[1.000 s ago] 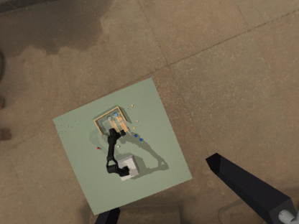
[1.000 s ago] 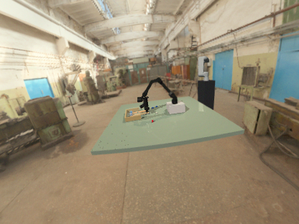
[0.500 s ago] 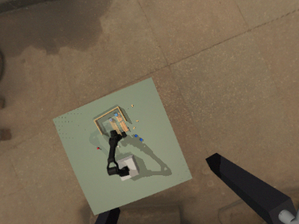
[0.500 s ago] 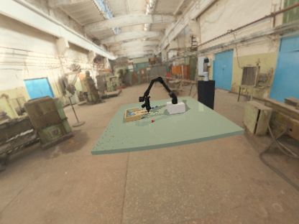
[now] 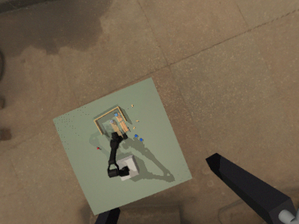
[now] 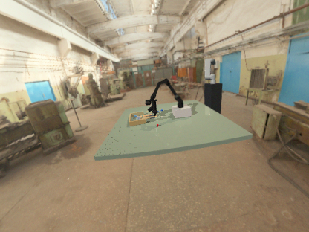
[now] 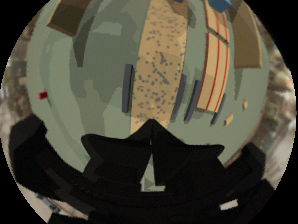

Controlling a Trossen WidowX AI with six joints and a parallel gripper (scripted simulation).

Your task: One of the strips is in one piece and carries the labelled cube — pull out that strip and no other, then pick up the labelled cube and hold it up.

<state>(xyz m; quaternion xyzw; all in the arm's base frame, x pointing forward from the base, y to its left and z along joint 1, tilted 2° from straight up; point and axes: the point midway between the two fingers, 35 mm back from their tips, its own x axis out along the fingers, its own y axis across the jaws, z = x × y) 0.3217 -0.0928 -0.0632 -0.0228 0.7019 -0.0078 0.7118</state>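
Now: gripper tip 210 mm short of the white labelled cube and 20 mm below it.
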